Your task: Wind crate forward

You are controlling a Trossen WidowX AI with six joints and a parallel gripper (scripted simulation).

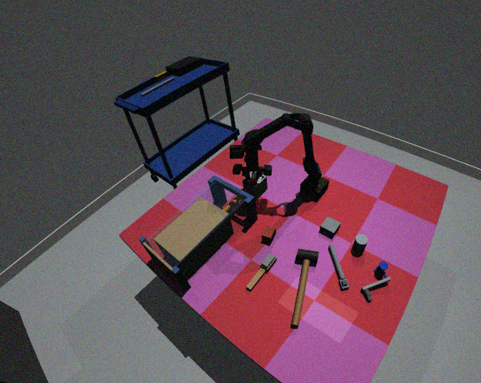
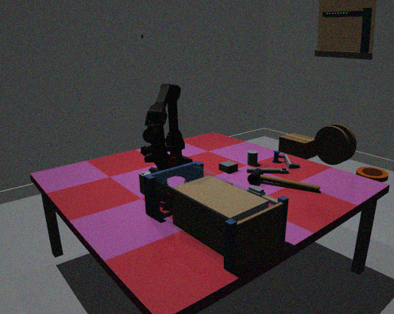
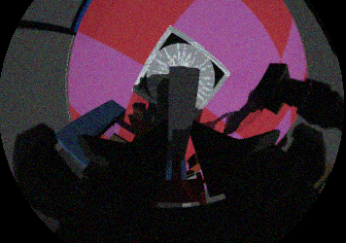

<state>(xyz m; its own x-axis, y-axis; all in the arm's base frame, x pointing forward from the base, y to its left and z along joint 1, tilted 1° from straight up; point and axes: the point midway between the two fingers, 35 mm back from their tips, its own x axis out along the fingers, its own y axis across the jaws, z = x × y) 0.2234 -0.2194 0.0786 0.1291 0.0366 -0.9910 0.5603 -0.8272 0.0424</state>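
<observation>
The red knob lies 50 mm above my gripper tip, 40 mm ahead of it and 30 mm to the left of it. The rest, counted from my gripper tip: frame (120 mm ahead, 20 mm to the right); then red-knobbed winch handle (20 mm above, 10 mm to the left, 10 mm ahead); then grey winch (70 mm below, 60 mm behind, 40 mm to the right).
</observation>
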